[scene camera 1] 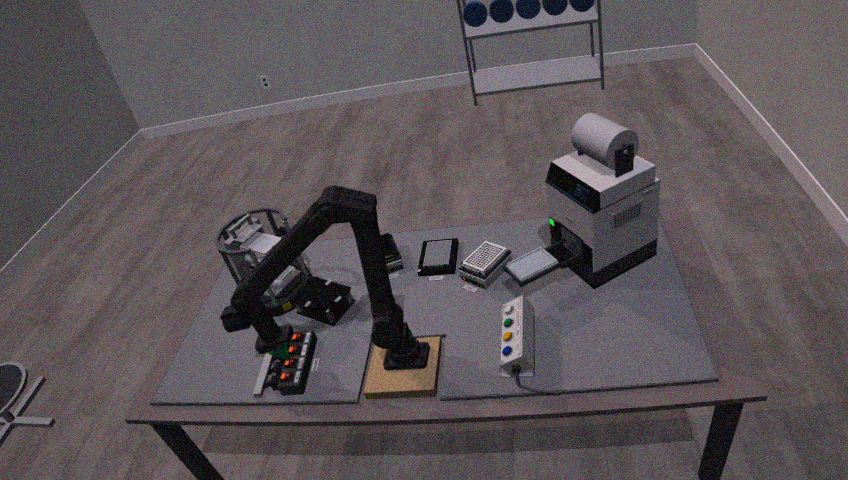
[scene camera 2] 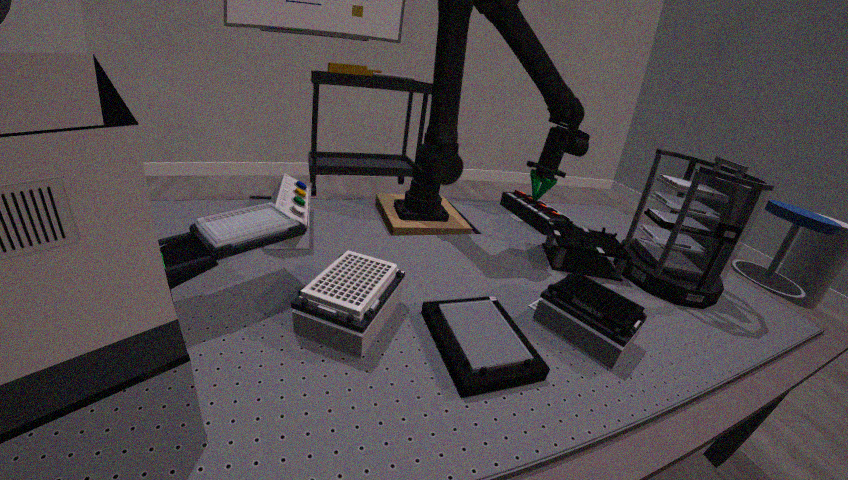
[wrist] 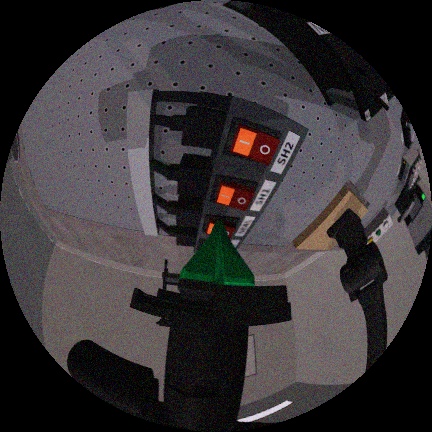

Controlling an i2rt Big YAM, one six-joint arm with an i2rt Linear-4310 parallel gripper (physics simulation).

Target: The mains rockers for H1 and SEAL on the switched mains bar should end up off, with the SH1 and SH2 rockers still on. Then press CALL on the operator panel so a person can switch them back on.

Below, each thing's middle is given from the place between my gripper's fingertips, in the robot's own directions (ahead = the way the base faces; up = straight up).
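Counting from my hand, the rack tower [scene camera 2: 722,204] is 10 cm above it, 35 cm ahead of it and 17 cm to the left of it. Going by their middles, the rack tower is the nearest to my hand of the things named here. As for the tray [scene camera 2: 228,250], I find it 5 cm above my hand, and it sits 31 cm ahead of the hand and 72 cm to the right of it.
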